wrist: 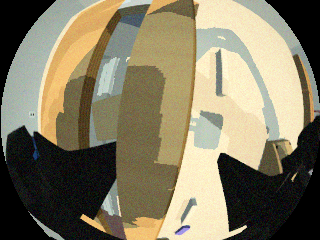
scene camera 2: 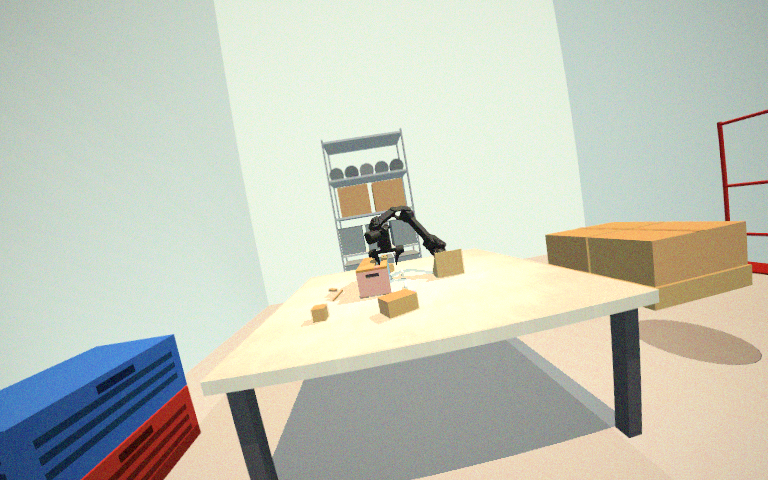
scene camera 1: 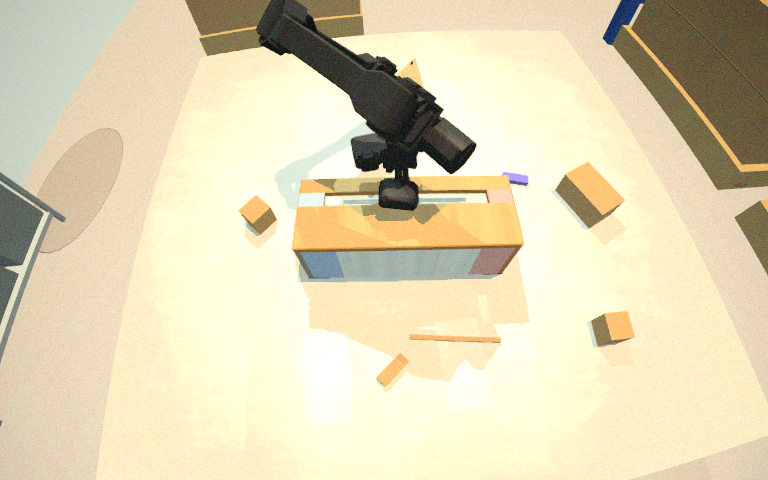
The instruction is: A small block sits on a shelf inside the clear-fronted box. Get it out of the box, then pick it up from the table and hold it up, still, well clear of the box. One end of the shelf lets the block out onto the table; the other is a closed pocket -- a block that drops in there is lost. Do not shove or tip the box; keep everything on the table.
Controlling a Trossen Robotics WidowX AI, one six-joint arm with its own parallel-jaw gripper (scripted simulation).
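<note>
My gripper (scene camera 1: 388, 189) (wrist: 177, 152) is visible in scene camera 1 and the wrist view. A box (scene camera 1: 466, 224) (wrist: 151, 59) (scene camera 2: 372, 280) is visible in scene camera 1, the wrist view and scene camera 2.
</note>
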